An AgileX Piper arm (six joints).
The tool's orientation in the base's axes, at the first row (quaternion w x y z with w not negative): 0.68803 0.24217 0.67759 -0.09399
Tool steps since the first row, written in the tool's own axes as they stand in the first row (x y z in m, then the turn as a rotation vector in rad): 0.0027 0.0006 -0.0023 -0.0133 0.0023 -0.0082; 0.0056 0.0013 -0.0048 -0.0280 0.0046 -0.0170; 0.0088 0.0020 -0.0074 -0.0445 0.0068 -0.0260; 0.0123 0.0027 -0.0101 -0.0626 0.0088 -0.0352; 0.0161 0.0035 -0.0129 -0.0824 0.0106 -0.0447; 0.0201 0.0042 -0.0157 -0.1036 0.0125 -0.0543; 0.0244 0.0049 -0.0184 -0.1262 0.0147 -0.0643; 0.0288 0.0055 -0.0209 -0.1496 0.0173 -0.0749; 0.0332 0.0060 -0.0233 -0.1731 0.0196 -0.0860; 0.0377 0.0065 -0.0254 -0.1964 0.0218 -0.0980; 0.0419 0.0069 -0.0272 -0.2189 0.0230 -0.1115
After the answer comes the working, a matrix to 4 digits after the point.
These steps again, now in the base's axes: -0.0016 0.0021 -0.0024 -0.0071 0.0031 0.0138; -0.0033 0.0044 -0.0050 -0.0148 0.0062 0.0289; -0.0051 0.0069 -0.0079 -0.0228 0.0090 0.0458; -0.0069 0.0094 -0.0111 -0.0312 0.0114 0.0643; -0.0088 0.0122 -0.0146 -0.0401 0.0134 0.0844; -0.0107 0.0149 -0.0182 -0.0491 0.0152 0.1058; -0.0125 0.0176 -0.0222 -0.0584 0.0172 0.1287; -0.0142 0.0201 -0.0263 -0.0681 0.0197 0.1525; -0.0158 0.0225 -0.0304 -0.0784 0.0221 0.1764; -0.0171 0.0248 -0.0346 -0.0895 0.0249 0.2000; -0.0183 0.0268 -0.0386 -0.1024 0.0277 0.2228
The tool's axes in the first row as the columns of a matrix, in the base's axes (rounded; the answer above uses it unrounded):
0.0641 0.4575 0.8869
0.1988 0.8650 -0.4606
-0.9779 0.2059 -0.0356

